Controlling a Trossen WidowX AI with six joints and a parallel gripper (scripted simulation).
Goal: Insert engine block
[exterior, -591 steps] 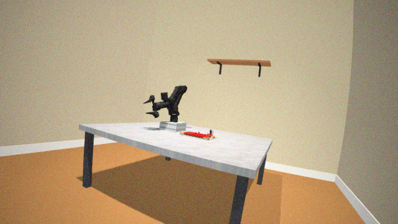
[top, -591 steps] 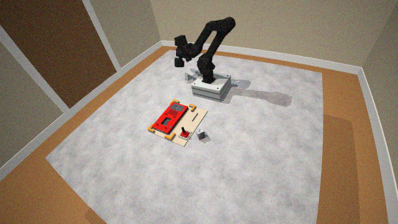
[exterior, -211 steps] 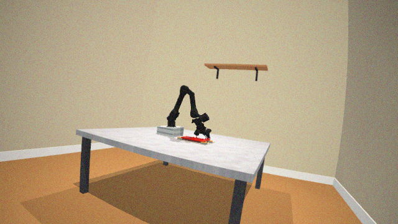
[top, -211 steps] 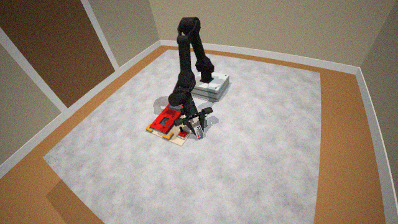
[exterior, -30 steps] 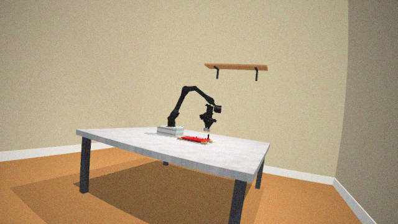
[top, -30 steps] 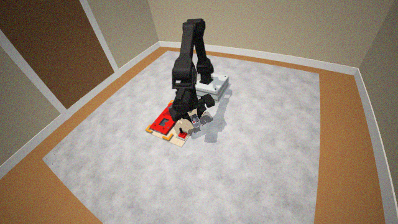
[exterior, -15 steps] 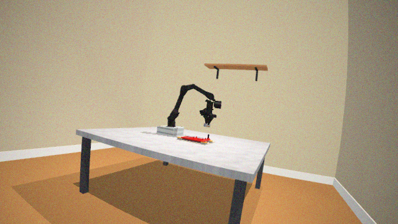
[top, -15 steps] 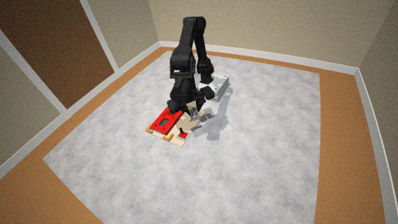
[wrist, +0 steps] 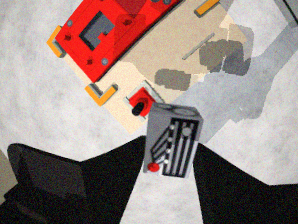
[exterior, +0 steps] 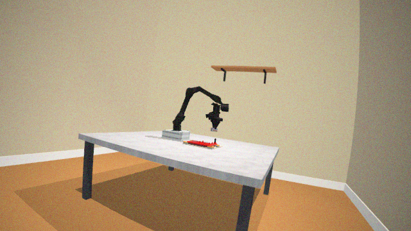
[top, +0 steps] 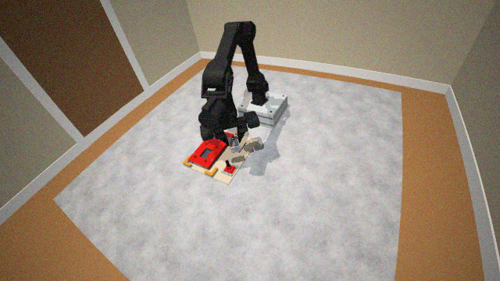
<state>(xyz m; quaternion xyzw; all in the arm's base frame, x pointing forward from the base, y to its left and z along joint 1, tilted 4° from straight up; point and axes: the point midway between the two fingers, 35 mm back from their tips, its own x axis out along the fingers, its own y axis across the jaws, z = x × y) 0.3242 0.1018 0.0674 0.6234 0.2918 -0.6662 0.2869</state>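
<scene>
Now: gripper tip 20 mm past the tan base plate, 130 mm to the left of it and 120 mm above it. Also, from my gripper tip: grey engine block 10 mm below.
</scene>
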